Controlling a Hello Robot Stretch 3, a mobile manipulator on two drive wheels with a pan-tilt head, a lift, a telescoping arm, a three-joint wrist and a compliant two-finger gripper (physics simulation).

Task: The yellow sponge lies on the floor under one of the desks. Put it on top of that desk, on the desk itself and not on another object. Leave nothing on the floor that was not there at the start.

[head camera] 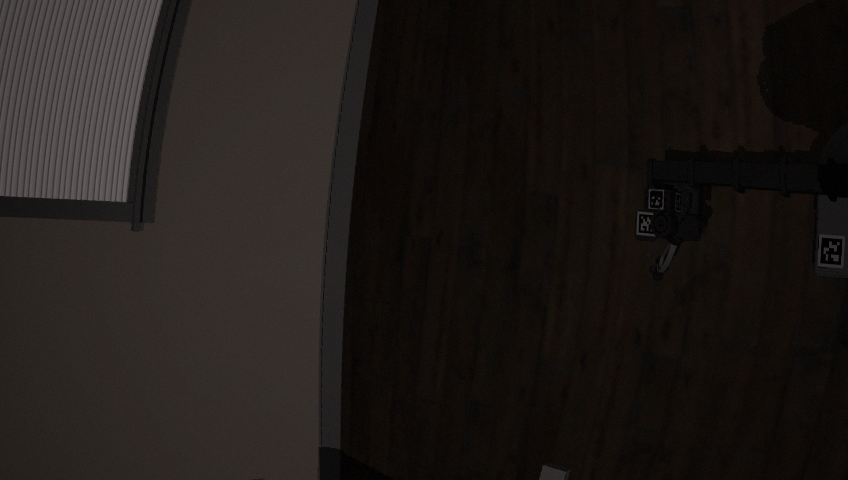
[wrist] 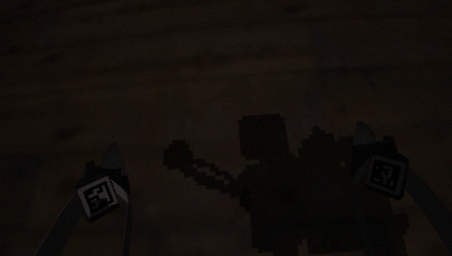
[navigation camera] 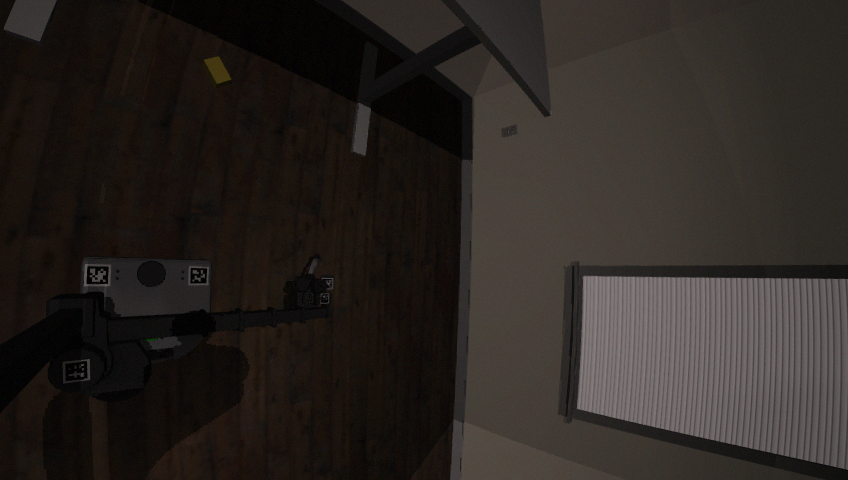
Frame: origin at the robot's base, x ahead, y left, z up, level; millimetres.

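Seen in the pictures: gripper, between the fingertips: [wrist: 236, 152]; robot's base, origin of its link: [navigation camera: 151, 272].
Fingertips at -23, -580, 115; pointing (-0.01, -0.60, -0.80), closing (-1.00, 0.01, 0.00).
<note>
Offsets run from my fingertips to a thing's top centre, as dx, dy, dz. "spot": to the spot under its first point. Level surfaces: height alone.
The yellow sponge @[+792, +454, -70] [navigation camera: 217, 70] lies flat on the dark wooden floor at the upper left of the navigation view, between two pale desk feet. It does not show in the head or wrist view. The grey desk @[dz +835] [navigation camera: 516, 50] shows in part at the top of the navigation view, its top seen from the side. My gripper [wrist: 236, 152] [navigation camera: 313, 261] [head camera: 659, 267] is open, its fingers wide apart over the floor, with its shadow between them. It is well away from the sponge.
One desk foot @[spot: +769, -252, -90] [navigation camera: 361, 129] is above my gripper in the navigation view, another foot @[spot: +757, +985, -90] [navigation camera: 30, 19] at the top left. A pale foot @[spot: +649, -249, -90] [head camera: 553, 473] shows at the head view's bottom edge. The wall [head camera: 249, 285] [navigation camera: 517, 208] has a window blind [head camera: 71, 101] [navigation camera: 702, 362]. My arm [navigation camera: 255, 320] is extended.
</note>
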